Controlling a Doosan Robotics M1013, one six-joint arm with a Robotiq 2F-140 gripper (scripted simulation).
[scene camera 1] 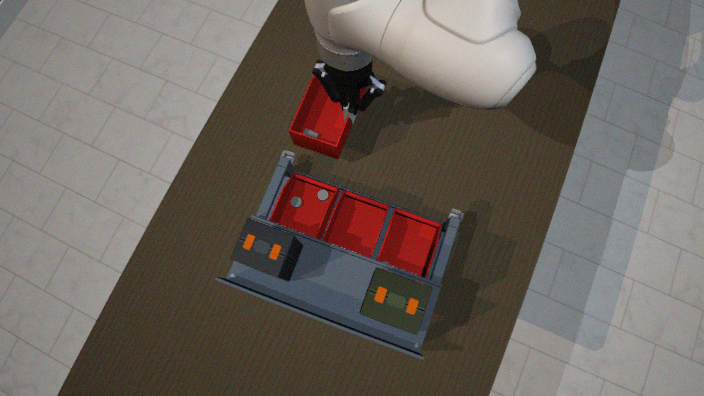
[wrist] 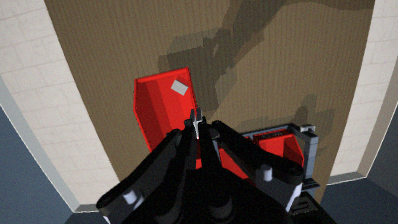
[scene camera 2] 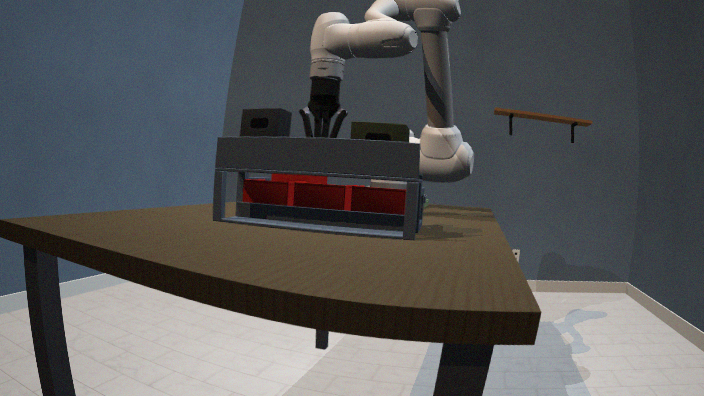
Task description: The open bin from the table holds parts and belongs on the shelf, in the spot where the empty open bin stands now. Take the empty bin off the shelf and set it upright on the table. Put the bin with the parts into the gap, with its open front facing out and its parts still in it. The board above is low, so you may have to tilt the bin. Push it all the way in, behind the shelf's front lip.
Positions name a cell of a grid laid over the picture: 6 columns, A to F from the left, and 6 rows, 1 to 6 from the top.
black case: scene camera 1 C4; scene camera 2 C2
